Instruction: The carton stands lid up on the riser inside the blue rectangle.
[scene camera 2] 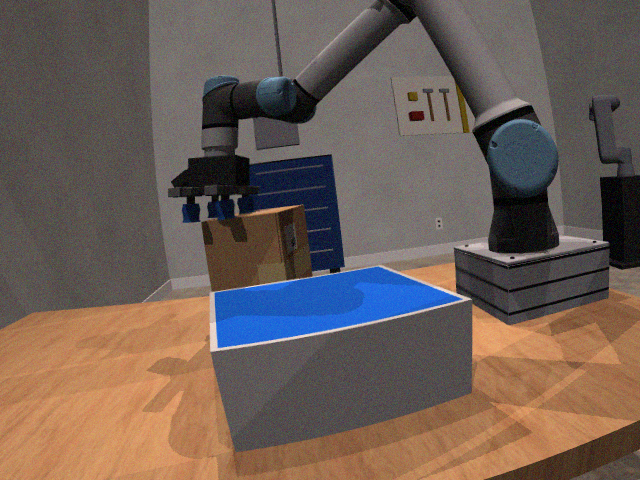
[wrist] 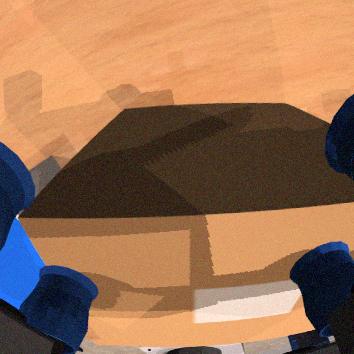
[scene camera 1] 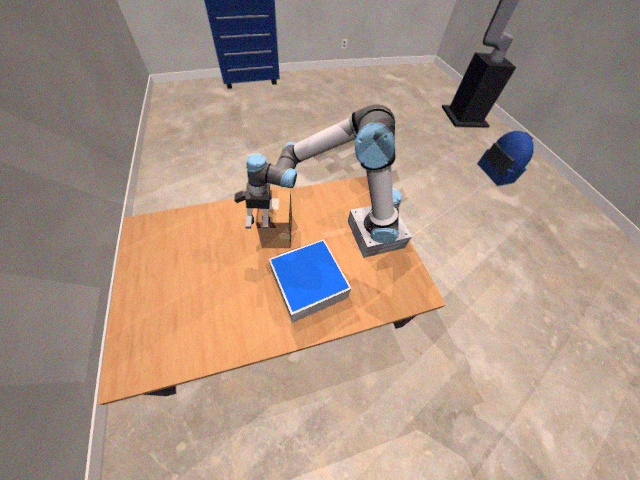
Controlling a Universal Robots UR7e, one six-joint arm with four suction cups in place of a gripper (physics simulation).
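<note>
The brown carton (scene camera 1: 279, 230) (scene camera 2: 252, 252) (wrist: 211, 168) stands on the wooden table (scene camera 1: 180, 310) behind the riser, lid up, with a label on one side. My suction gripper (scene camera 1: 257, 221) (scene camera 2: 216, 209) (wrist: 175, 225) sits on the carton's top near its left edge. The two far cups are over the lid and the two near cups overhang the side face. The grey riser (scene camera 1: 320, 305) (scene camera 2: 341, 377) carries the blue rectangle (scene camera 1: 310, 276) (scene camera 2: 330, 299) (wrist: 14, 260), which has nothing on it. The carton's bottom is hidden behind the riser in scene camera 2.
The arm's base block (scene camera 1: 379, 232) (scene camera 2: 532, 278) stands on the table right of the riser. A blue cabinet (scene camera 1: 245, 38) (scene camera 2: 305, 196) stands at the back wall. A black pedestal (scene camera 1: 478, 90) and a blue object (scene camera 1: 509, 154) stand on the floor at the right.
</note>
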